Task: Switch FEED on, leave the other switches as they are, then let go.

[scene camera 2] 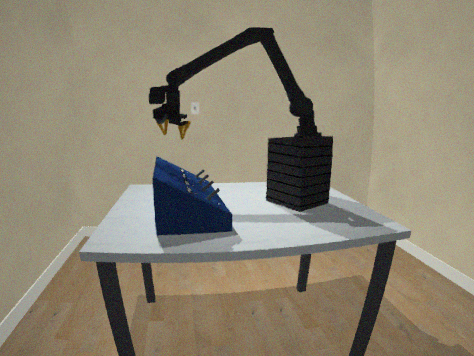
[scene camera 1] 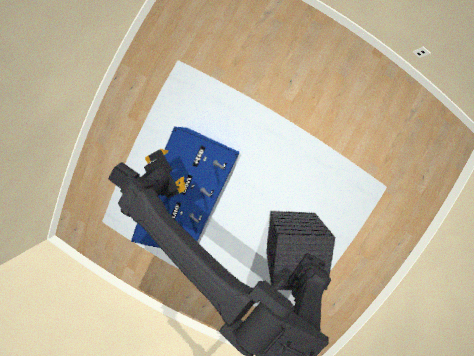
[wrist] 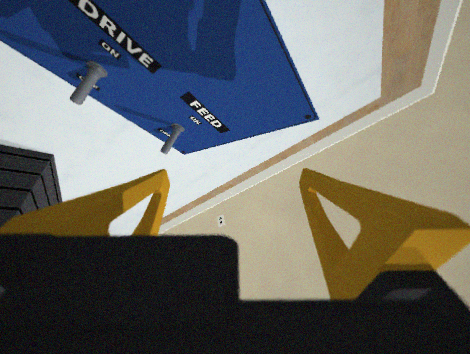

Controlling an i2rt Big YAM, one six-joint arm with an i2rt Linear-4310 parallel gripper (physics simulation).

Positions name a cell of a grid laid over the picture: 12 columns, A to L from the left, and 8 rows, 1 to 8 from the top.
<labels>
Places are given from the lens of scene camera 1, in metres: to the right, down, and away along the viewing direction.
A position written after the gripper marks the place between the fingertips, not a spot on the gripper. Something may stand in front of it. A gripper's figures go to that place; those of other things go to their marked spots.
gripper (scene camera 1: E4): -0.20, -0.04, 0.76
blue sloped switch panel (scene camera 1: E4): -0.17, -0.08, 0.90
</labels>
